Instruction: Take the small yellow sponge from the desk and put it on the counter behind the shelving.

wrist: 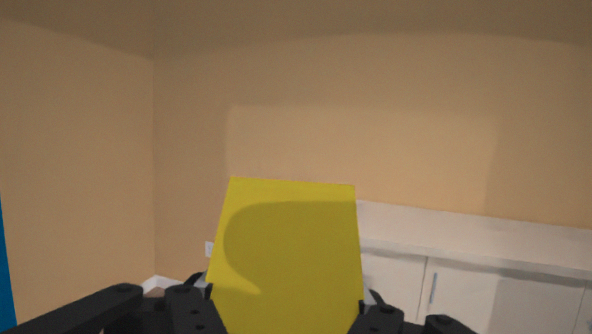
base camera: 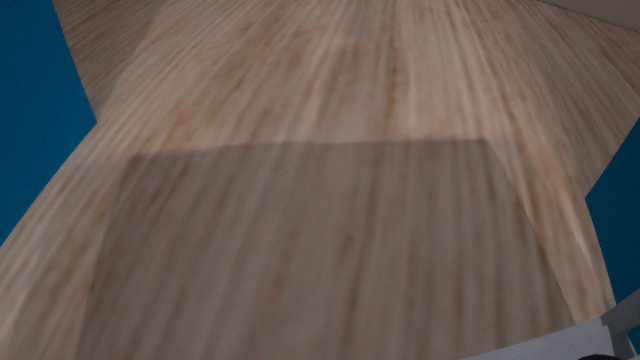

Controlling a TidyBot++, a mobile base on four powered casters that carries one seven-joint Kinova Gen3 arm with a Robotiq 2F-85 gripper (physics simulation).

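Places are measured from the arm's base along level axes (x ahead, y left, z up), in centimetres.
Pixels of known places: gripper, fingertip midpoint: (wrist: 284, 291).
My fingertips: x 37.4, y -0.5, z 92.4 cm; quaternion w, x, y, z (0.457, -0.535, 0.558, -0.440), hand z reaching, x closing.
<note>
Behind a point stands the place of what it marks.
The yellow sponge (wrist: 287, 250) {x 36.0, y -0.5, z 95.2 cm} stands up between the fingers at the lower middle of the wrist view. My gripper (wrist: 284, 291) {x 37.4, y -0.5, z 92.4 cm} is shut on it, with one dark finger on each side. The white counter (wrist: 470, 235) {x 160.8, y -82.1, z 51.4 cm} runs along the back wall at the right of the wrist view, beyond the sponge, with cabinet doors under it. The sponge hides the counter's left end. The sponge and the counter do not show in the base view.
Blue panels stand at the left (base camera: 40, 100) {x 51.0, y 37.4, z -28.3 cm} and right (base camera: 617, 215) {x 27.9, y -40.8, z -34.5 cm} of the wood floor (base camera: 320, 100) {x 59.1, y -4.8, z -39.6 cm} in the base view. A blue edge (wrist: 5, 280) {x 58.8, y 34.9, z 77.9 cm} also shows at the far left of the wrist view. Tan walls (wrist: 350, 125) {x 217.0, y -32.7, z 94.0 cm} meet in a corner left of the counter.
</note>
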